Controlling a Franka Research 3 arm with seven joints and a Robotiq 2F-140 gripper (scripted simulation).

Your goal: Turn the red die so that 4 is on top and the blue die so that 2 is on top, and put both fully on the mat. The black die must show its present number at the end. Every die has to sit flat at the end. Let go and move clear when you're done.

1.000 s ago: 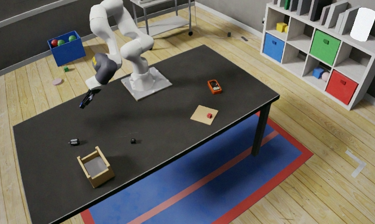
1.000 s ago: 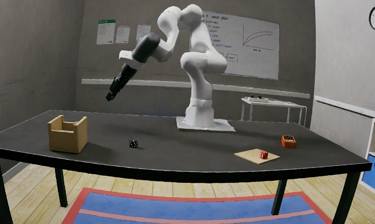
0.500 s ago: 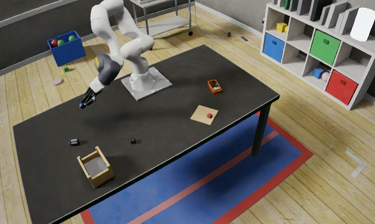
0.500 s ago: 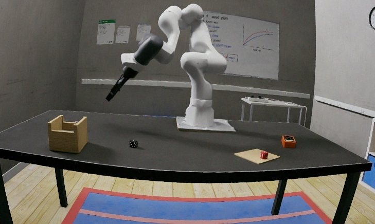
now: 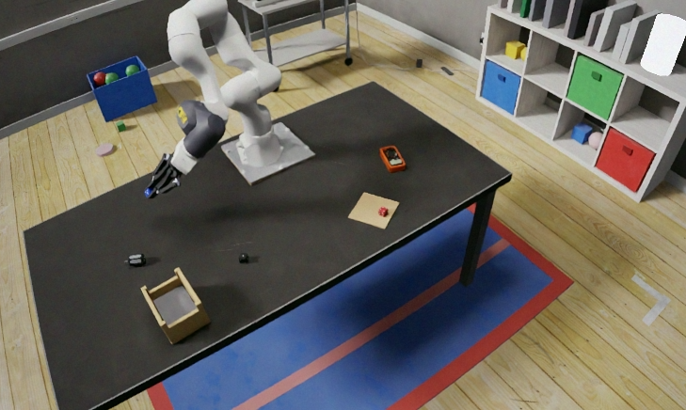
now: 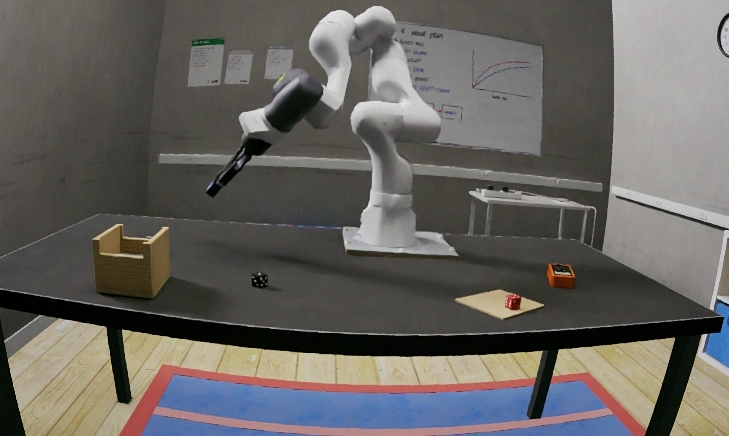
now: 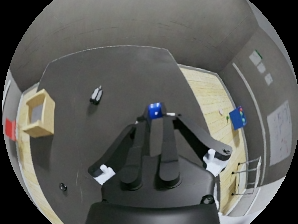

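Now: hand 10 mm past the blue die, 20 mm to the left of it and 20 mm above it. Also, from my hand: dark object: 140 mm ahead, 160 mm to the right, 150 mm below; then black die: 340 mm ahead, 180 mm to the left, 150 mm below; then wooden box: 430 mm ahead, 90 mm to the right, 110 mm below.
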